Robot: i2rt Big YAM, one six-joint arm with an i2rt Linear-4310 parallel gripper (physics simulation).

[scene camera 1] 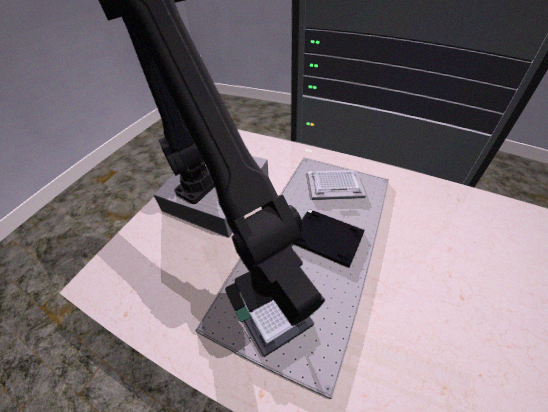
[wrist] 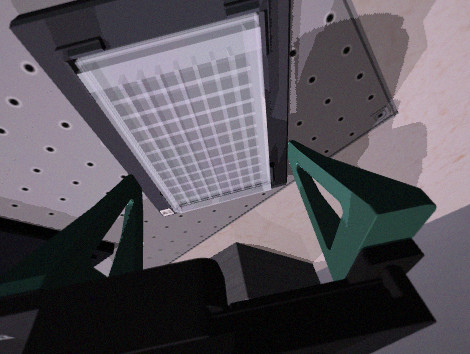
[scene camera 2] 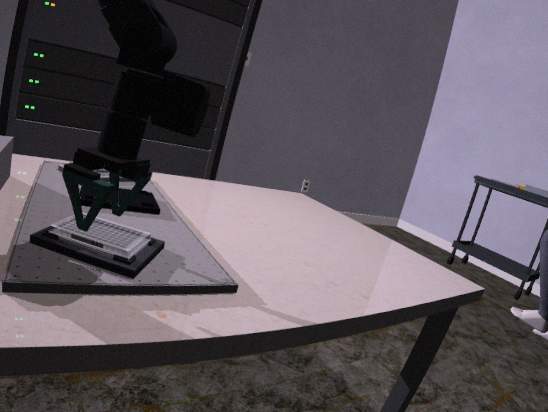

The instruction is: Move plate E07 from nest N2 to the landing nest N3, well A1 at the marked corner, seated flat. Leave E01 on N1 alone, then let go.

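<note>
A clear gridded plate [scene camera 1: 270, 320] [scene camera 2: 112, 237] [wrist: 195, 120] sits on a dark nest [scene camera 1: 292, 335] [scene camera 2: 145, 262] [wrist: 40, 30] at the near end of the board. That nest has a small white corner mark in the wrist view. My gripper [scene camera 2: 101, 221] [wrist: 212, 164] is open and empty, its green fingers spread low over this plate. In scene camera 1 the arm hides part of it. An empty black nest [scene camera 1: 330, 237] [scene camera 2: 145, 202] lies mid-board, with a white mark at one corner. A second plate [scene camera 1: 336, 181] sits on the far nest [scene camera 1: 312, 192]. No plate or nest names are readable.
The perforated board [scene camera 1: 345, 300] [scene camera 2: 200, 270] carries all three nests on the pale table [scene camera 1: 440, 300] [scene camera 2: 300, 270]. The grey block [scene camera 1: 200, 212] under the arm's base stands beside the board. A server rack [scene camera 1: 297, 75] stands behind the table, and a cart [scene camera 2: 500, 187] stands far right.
</note>
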